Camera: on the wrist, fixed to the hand. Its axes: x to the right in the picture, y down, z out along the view.
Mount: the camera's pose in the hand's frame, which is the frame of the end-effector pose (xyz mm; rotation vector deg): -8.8 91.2 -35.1 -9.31 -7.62 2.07
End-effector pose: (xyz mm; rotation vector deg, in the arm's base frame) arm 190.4 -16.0 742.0 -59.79 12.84 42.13
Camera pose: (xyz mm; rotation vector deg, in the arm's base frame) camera 130.6 -22.9 664.5 -65.42 3.98 49.46
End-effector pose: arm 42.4 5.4 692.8 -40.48 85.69 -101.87
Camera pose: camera 35.5 25.3 597.0 -49.04 89.61 -89.58
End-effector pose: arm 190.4 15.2 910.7 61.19 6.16 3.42
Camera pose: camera 177.9 88.7 974.4 52.07 -2.08 1.68
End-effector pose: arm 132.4 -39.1 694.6 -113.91 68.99 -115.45
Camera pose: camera 61.1 -80.9 641.7 -121.26 80.37 -102.48
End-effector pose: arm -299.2 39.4 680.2 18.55 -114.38 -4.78
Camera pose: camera -281.5 132.3 706.2 10.40 -120.93 -14.24
